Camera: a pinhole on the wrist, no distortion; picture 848 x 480 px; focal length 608.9 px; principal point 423.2 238.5 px. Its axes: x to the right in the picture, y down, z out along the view. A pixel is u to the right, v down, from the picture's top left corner.
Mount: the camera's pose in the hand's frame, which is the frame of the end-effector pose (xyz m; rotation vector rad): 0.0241 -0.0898 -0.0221 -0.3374 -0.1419 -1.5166
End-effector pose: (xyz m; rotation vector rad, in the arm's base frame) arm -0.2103 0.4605 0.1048 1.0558 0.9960 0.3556
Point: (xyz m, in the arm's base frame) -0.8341 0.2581 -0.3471
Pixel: behind the camera
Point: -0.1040 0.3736 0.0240
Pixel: 618 224
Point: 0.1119 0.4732 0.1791
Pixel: 219 386
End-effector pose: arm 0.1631 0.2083 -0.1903 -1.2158 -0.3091 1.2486
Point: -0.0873 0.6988 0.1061
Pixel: 731 343
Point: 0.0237 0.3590 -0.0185
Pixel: 613 109
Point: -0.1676 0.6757 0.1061
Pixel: 669 279
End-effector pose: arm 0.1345 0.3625 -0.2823 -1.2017 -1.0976 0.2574
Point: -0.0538 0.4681 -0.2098
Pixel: 609 138
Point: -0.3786 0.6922 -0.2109
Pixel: 644 137
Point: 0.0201 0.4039 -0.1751
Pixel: 755 175
